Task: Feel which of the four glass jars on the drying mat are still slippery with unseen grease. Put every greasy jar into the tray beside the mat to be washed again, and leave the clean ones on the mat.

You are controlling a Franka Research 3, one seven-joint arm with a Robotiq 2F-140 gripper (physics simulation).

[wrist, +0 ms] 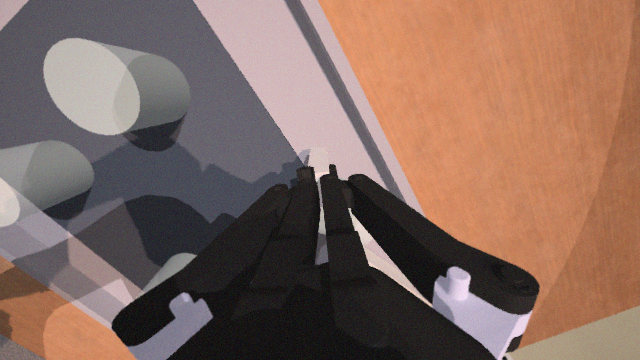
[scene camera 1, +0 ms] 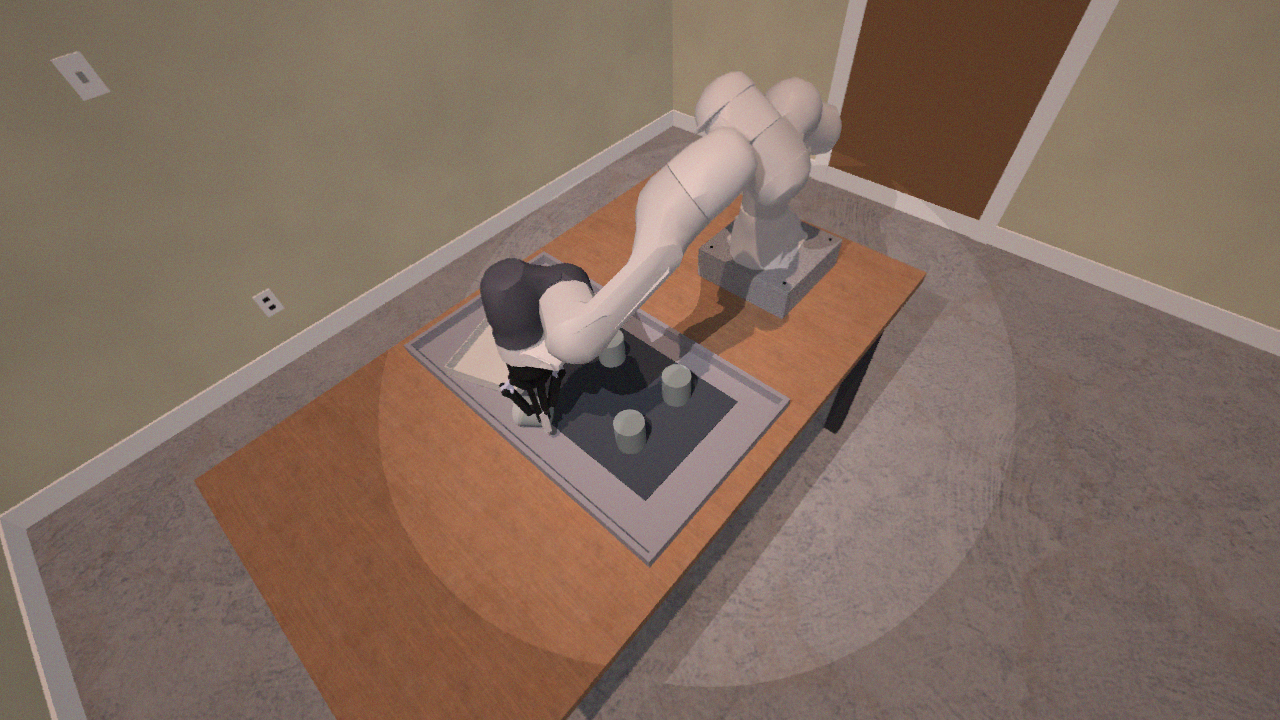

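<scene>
Three pale grey-green jars stand upright on the dark mat (scene camera 1: 648, 474) (wrist: 220, 95): one near its front (scene camera 1: 629, 432) (wrist: 92, 87), one to the right (scene camera 1: 676, 385) (wrist: 60, 175), and one at the back (scene camera 1: 612, 350), partly behind the arm. A fourth jar (scene camera 1: 523, 415) seems to lie on its side at the mat's left edge, partly behind the fingers; it is hard to make out in the wrist view. My gripper (scene camera 1: 548, 429) (wrist: 320, 160) is shut and empty, pointing down beside this jar. The cream tray (scene camera 1: 471, 360) lies left of the mat, partly behind the gripper.
A large grey-pink surround with a low rim (scene camera 1: 648, 548) (wrist: 345, 95) encloses the mat and the cream tray on the wooden table (scene camera 1: 358, 537) (wrist: 475, 100). The arm reaches over the back of the mat from its grey base (scene camera 1: 747, 282) at the far right.
</scene>
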